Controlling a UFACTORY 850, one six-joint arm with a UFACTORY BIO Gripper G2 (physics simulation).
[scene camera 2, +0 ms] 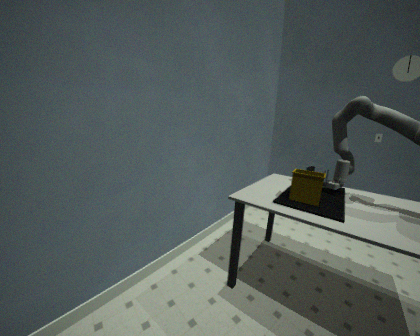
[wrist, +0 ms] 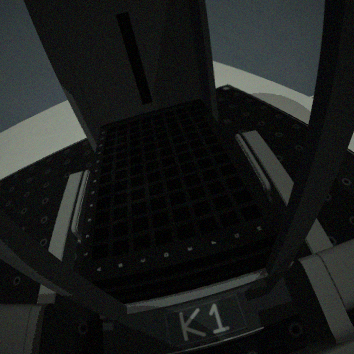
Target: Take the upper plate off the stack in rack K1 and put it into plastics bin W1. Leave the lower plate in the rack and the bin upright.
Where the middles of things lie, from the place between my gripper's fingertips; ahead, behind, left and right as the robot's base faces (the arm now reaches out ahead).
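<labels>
As I look, the black plate (wrist: 170, 199) is right at my hand.
</labels>
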